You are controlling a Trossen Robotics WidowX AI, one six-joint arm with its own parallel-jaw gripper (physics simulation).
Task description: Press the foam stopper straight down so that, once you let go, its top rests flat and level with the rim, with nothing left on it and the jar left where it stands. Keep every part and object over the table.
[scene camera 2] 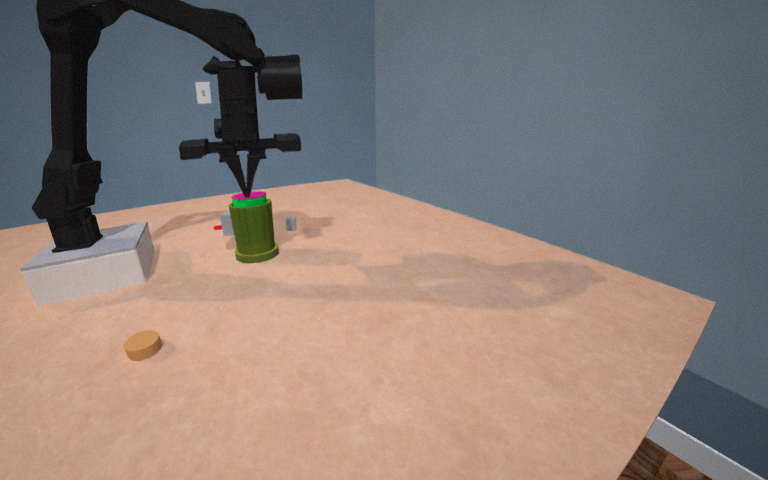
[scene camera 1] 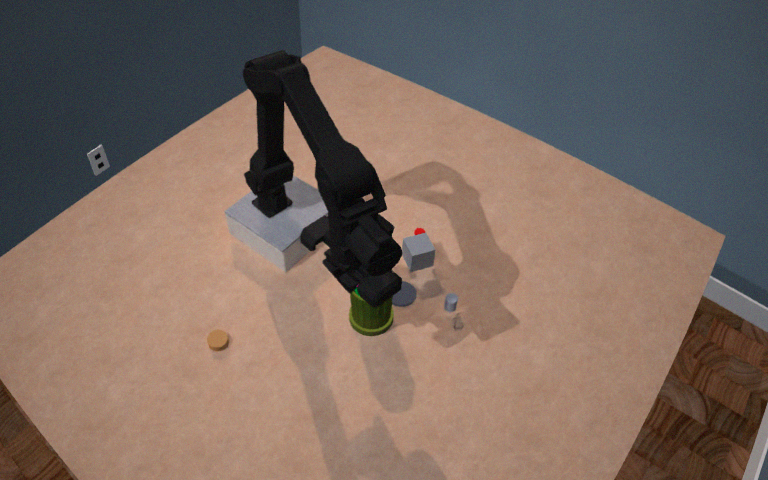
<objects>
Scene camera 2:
my gripper: 247, 197
olive-green jar: 253, 229
orange-brown disc: 143, 345
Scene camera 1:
my gripper: 350, 290
olive-green jar: 370, 321
grey cube: 418, 252
</objects>
